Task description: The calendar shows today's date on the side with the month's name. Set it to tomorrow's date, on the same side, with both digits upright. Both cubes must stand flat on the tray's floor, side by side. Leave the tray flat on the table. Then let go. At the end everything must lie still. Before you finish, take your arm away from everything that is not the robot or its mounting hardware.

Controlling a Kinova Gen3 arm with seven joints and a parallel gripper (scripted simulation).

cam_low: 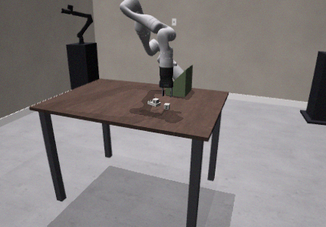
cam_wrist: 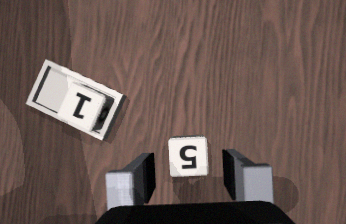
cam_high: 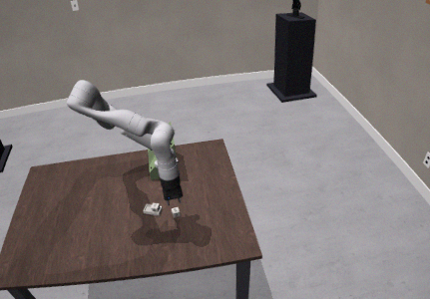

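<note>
My gripper is now 80 mm above the digit cube. Also, from my hand: white calendar tray (100 mm to the right, 80 mm below, 50 mm behind); then white cube (80 mm to the right, 70 mm below, 40 mm behind).
</note>
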